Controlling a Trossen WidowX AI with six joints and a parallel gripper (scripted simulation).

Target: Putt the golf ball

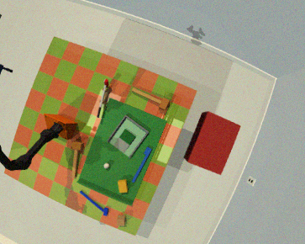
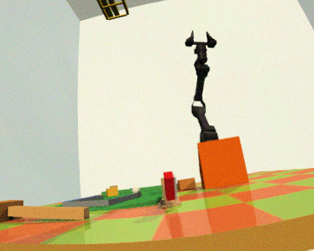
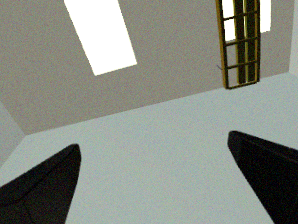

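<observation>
My gripper tip is 84 cm above the red putter, 39 cm to the right of it and 29 cm short of it. From my gripper tip the other things lie so: green course 89 cm below, 58 cm ahead, 5 cm to the left; wooden stand 86 cm below, 41 cm to the left, 29 cm ahead; white golf ball 87 cm below, 52 cm ahead, 8 cm to the right.
</observation>
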